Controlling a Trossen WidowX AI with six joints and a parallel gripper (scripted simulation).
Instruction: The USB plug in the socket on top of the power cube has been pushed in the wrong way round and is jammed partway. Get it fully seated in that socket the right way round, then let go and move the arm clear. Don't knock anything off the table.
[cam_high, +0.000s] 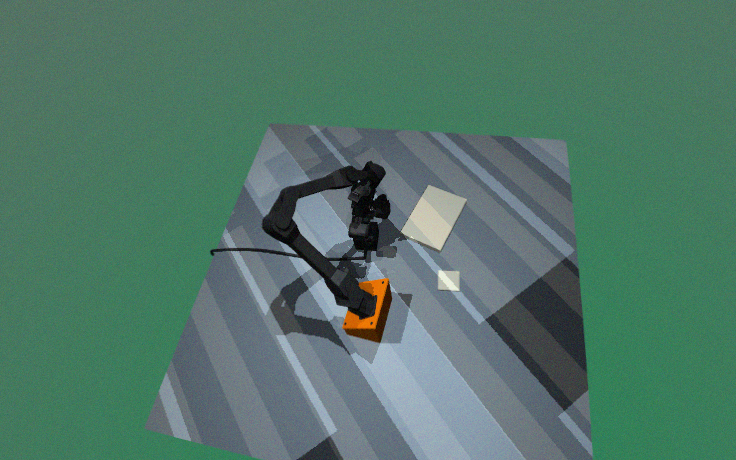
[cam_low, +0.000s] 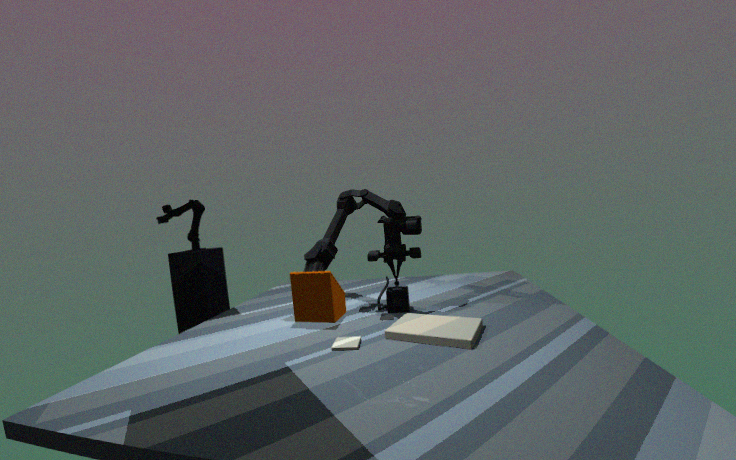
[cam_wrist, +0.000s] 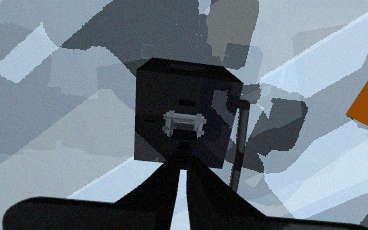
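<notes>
Right now my gripper tip is 2 cm above the dark USB plug. Also, from my gripper tip: flat cream slab 24 cm to the right, 11 cm below, 11 cm ahead; then small cream tile 30 cm to the right, 13 cm behind, 11 cm below.
</notes>
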